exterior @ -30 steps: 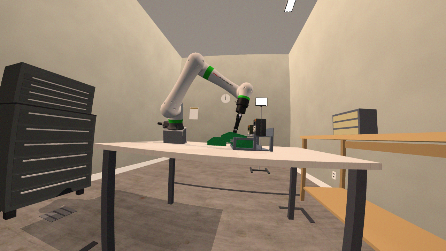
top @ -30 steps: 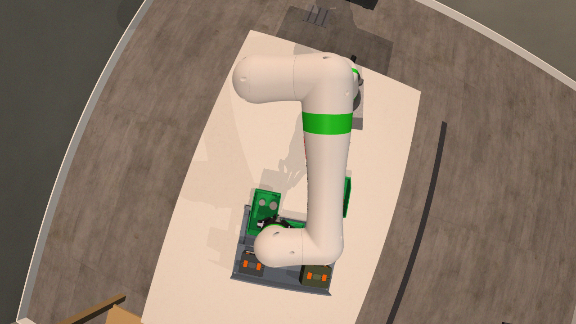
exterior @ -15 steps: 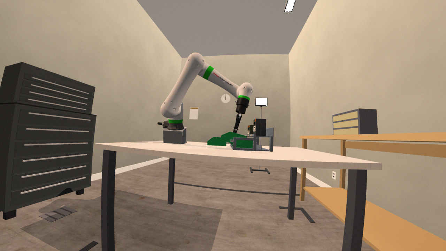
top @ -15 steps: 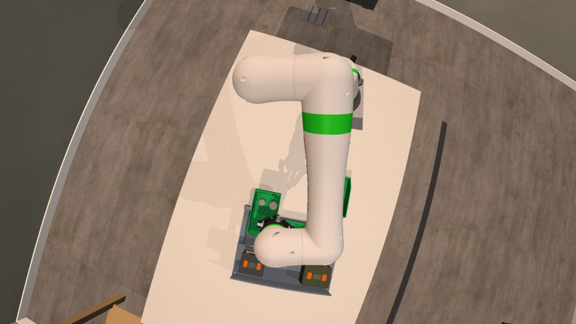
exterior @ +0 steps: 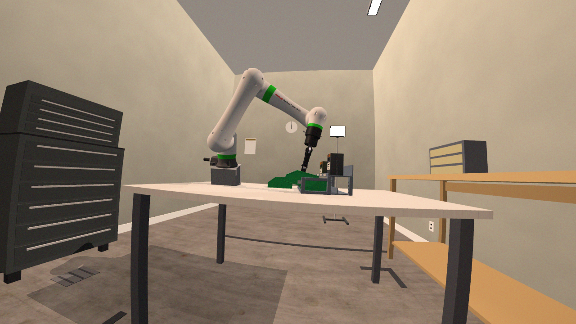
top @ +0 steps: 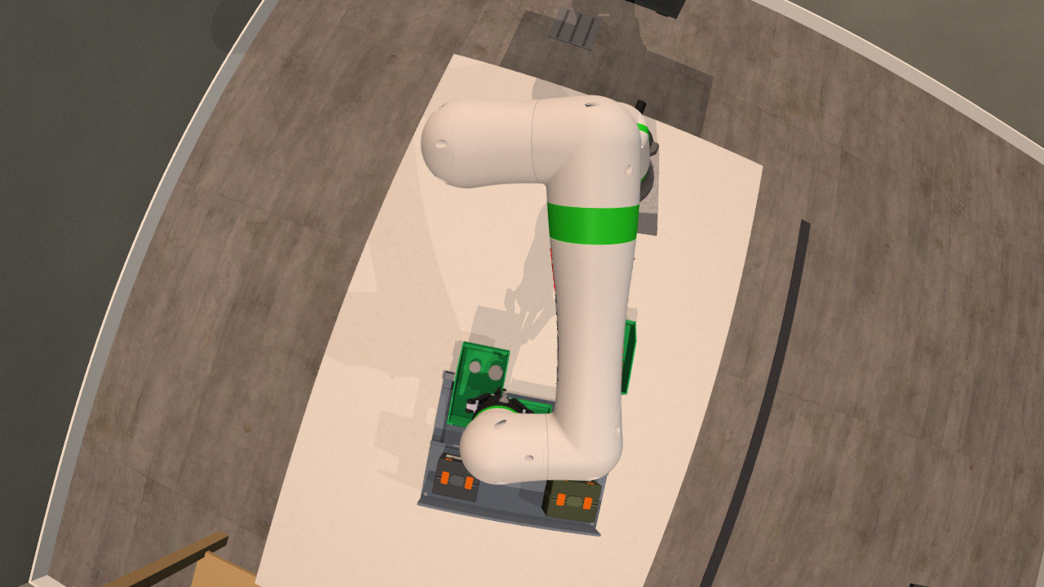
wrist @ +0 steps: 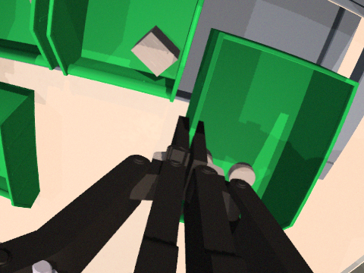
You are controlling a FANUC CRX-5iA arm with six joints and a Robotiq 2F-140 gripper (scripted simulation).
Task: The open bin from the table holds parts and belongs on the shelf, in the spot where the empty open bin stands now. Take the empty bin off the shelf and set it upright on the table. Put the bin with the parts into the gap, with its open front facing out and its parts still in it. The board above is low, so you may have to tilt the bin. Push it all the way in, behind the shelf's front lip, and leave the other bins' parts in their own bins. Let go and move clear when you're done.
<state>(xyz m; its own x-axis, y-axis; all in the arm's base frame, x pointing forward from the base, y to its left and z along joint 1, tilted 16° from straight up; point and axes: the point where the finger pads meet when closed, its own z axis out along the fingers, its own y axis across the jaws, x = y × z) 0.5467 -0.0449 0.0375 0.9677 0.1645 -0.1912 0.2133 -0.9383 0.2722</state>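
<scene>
The grey cube is 90 mm below my hand, 50 mm to the left of it and 20 mm ahead of it. Also, from my hand: grey shelf (90 mm to the left, 90 mm ahead, 50 mm below).
</scene>
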